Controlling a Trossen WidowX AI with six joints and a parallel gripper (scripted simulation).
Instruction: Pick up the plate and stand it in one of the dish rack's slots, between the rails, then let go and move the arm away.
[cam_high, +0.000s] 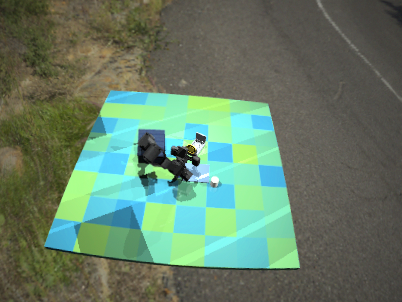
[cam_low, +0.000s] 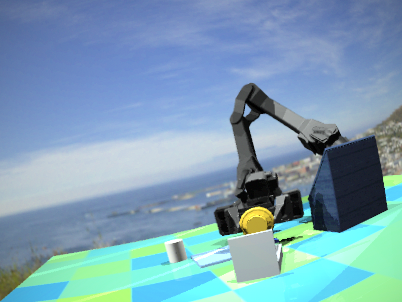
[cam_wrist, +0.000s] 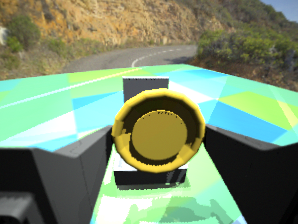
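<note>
The dish rack lies 2 cm ahead of my gripper tip, 6 cm to the left of it and 5 cm below it. Also, from my gripper tip: yellow plate (1 cm to the right); then cup (16 cm ahead, 19 cm to the right, 4 cm below).
</note>
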